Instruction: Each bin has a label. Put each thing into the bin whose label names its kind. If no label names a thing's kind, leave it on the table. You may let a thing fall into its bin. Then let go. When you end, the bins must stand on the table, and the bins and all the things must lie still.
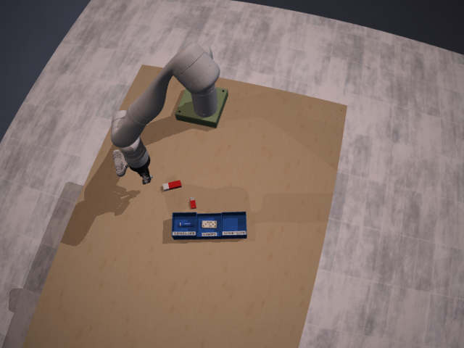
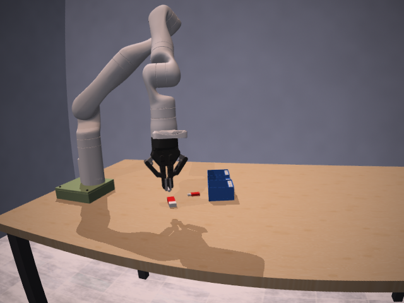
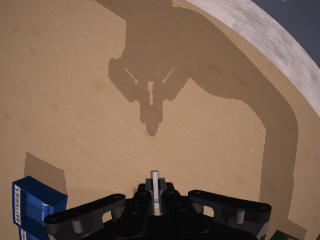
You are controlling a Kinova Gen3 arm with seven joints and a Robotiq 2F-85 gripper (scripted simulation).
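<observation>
Right now my hand is 40 mm short of the blue bin row, 260 mm to the right of it and 70 mm above it. The rest, counted from my hand: blue battery 70 mm ahead, 190 mm to the left, 80 mm below; then grey bolt 10 mm below; then red object 10 mm behind, 170 mm to the left, 90 mm below.
</observation>
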